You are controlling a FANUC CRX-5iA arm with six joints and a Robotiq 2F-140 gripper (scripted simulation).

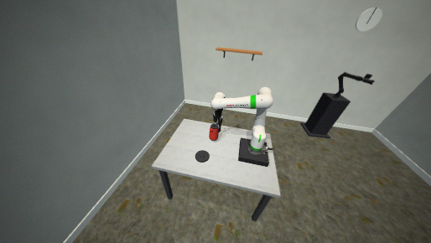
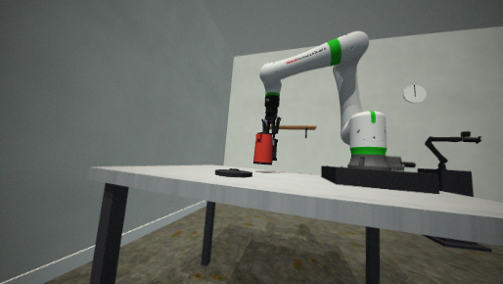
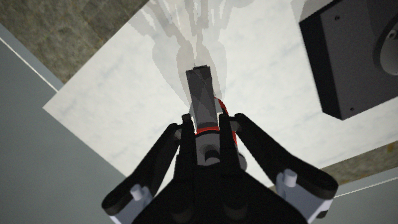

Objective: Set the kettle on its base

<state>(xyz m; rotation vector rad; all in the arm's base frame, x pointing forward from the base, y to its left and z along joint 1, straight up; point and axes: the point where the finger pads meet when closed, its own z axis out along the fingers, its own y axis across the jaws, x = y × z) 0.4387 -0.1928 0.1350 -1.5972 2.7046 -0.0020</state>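
Now: the red kettle 5 cm below my hand, 2 cm to the left of it and 1 cm ahead of it. Also, from my hand: round black base: 32 cm to the left, 18 cm below, 12 cm ahead.
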